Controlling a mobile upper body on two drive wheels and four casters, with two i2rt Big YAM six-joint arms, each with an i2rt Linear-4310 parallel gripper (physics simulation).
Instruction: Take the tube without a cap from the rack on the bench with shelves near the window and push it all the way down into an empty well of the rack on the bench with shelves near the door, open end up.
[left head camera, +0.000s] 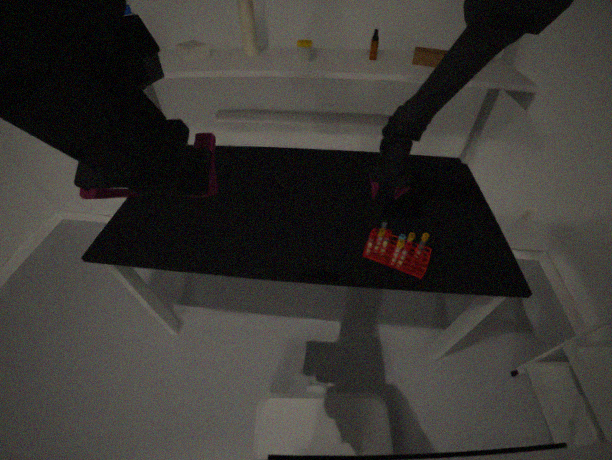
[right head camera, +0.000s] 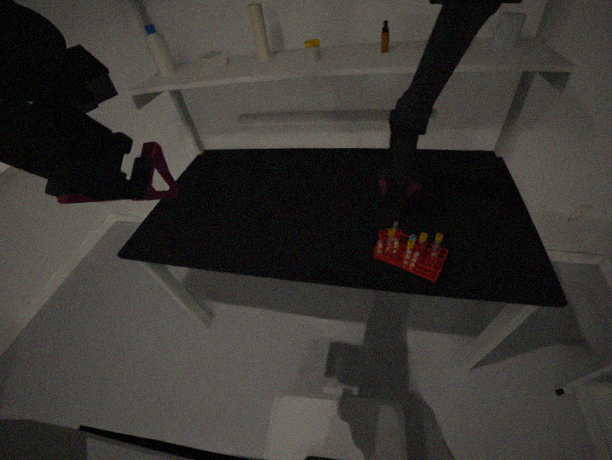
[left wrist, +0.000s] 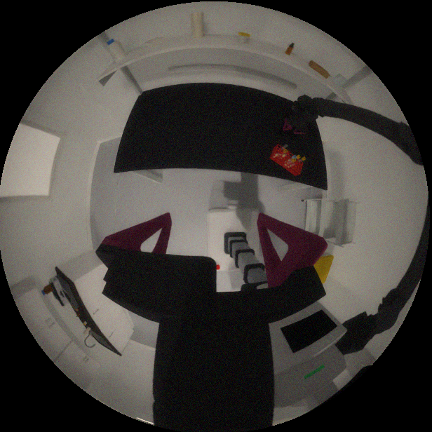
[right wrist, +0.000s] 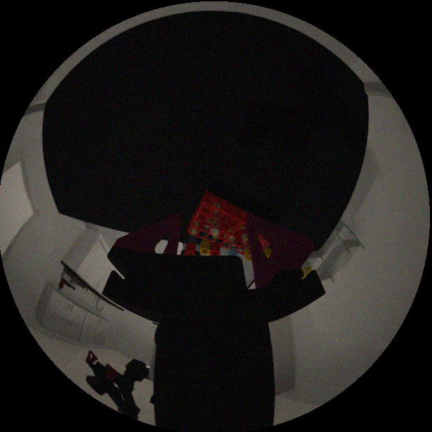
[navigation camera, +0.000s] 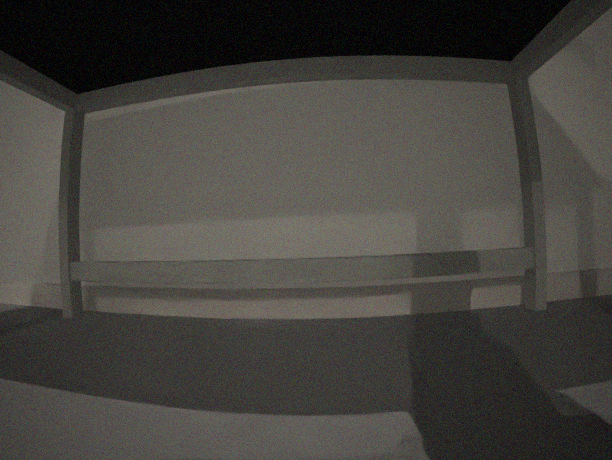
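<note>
A red rack (left head camera: 385, 260) (right head camera: 436, 277) (left wrist: 287, 166) (right wrist: 235, 212) with several tubes, most with yellow or blue caps, stands on the black bench (left head camera: 280, 215) (right head camera: 280, 215) (left wrist: 210, 135). A pale tube top (left head camera: 384, 225) (right head camera: 395, 226) without a clear coloured cap sticks up at the rack's back left; its depth is hard to tell. My right gripper (left head camera: 388, 192) (right head camera: 398, 189) (left wrist: 288, 131) (right wrist: 213, 216) is partly open and empty, above the bench behind the rack. My left gripper (right head camera: 117, 197) (left wrist: 214, 217) is wide open and empty, off the bench's left end.
A shelf (left head camera: 330, 70) (right head camera: 345, 65) above the bench bears a yellow-capped jar (left head camera: 304, 49) (right head camera: 313, 49), an orange bottle (left head camera: 374, 47) (right head camera: 384, 42) and a pale cylinder (left head camera: 247, 30) (right head camera: 260, 35). A white cart (left wrist: 330, 220) stands at the right in the left wrist view.
</note>
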